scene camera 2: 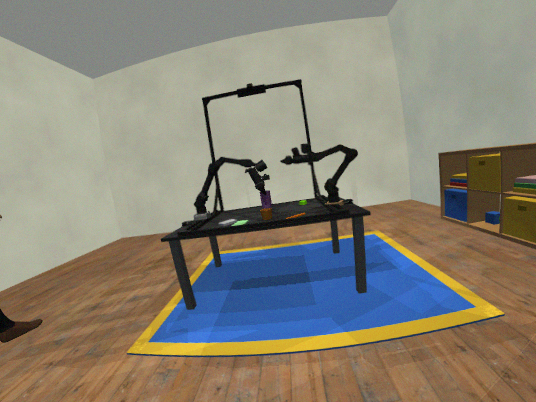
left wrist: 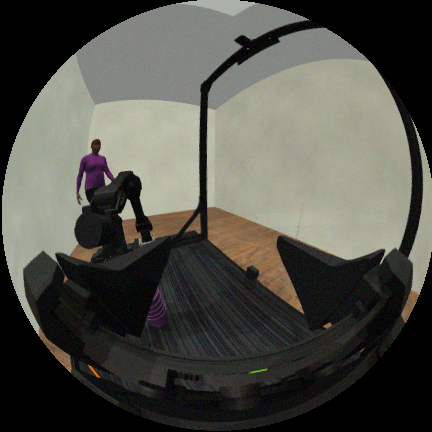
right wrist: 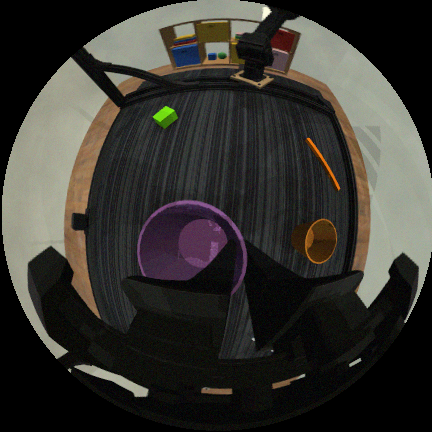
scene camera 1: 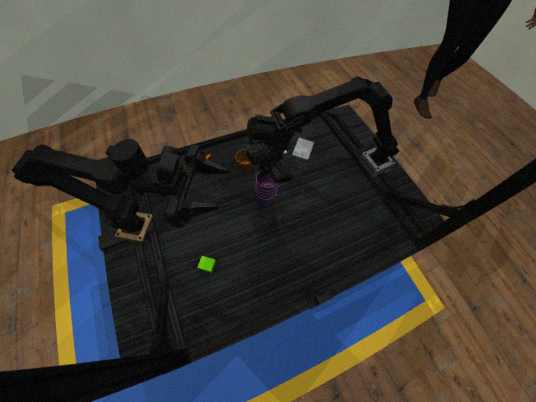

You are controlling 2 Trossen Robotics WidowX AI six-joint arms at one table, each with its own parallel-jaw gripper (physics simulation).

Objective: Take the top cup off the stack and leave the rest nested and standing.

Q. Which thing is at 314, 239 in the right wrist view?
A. An orange cup.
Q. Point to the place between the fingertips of my left gripper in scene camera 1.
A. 223, 188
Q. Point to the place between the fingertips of my right gripper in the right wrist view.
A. At 237, 244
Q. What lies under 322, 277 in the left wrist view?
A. My left gripper.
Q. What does my left gripper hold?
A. Nothing.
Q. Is my left gripper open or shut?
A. Open.
